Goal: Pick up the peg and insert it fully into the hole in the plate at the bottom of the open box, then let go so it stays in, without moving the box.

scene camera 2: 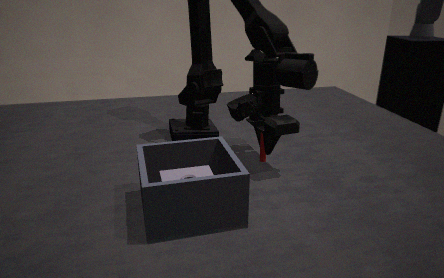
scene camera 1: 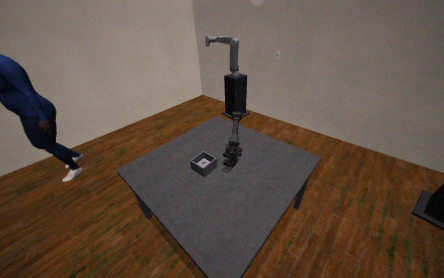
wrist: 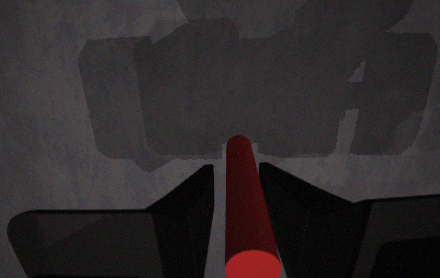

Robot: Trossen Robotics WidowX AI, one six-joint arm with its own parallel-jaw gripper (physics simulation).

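Pixels of known places: gripper, between the fingertips: (scene camera 2: 265,152) (scene camera 1: 232,166) (wrist: 236,172); arm's base, origin of its link: (scene camera 2: 196,126).
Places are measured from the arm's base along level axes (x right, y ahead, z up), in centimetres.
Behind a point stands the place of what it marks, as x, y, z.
The red peg (scene camera 2: 262,150) @(-14.4, 15.2, -0.6) (wrist: 242,200) @(-14.1, 14.9, 2.6) stands upright on the table to the right of the box in scene camera 2. My gripper (scene camera 1: 230,163) @(-15.2, 14.7, -1.3) (scene camera 2: 265,142) @(-15.2, 14.7, -1.3) (wrist: 236,172) @(-15.2, 14.7, -1.3) points down around it, its fingers partly closed on either side. In the wrist view a narrow strip of table shows between the left finger and the peg, and a thinner one shows at the right fingertip, so the gripper is still open. The fingers hide part of the peg in scene camera 2. The open grey box (scene camera 1: 197,168) @(-0.5, 40.9, 2.2) (scene camera 2: 200,210) @(-0.3, 40.9, 1.2) holds a pale plate (scene camera 2: 171,175) @(4.6, 31.5, 2.4) with a round hole (scene camera 2: 188,177) @(1.6, 32.2, 2.3), partly hidden by the front wall.
The grey table (scene camera 1: 200,210) @(-31.0, 58.5, -3.4) (scene camera 2: 340,225) @(-23.1, 39.9, -3.4) carries the box and the arm. The box's raised walls stand between the peg and the plate. Another arm on a black pedestal (scene camera 1: 235,95) stands behind the table. A person in blue (scene camera 1: 37,115) is at the left of scene camera 1.
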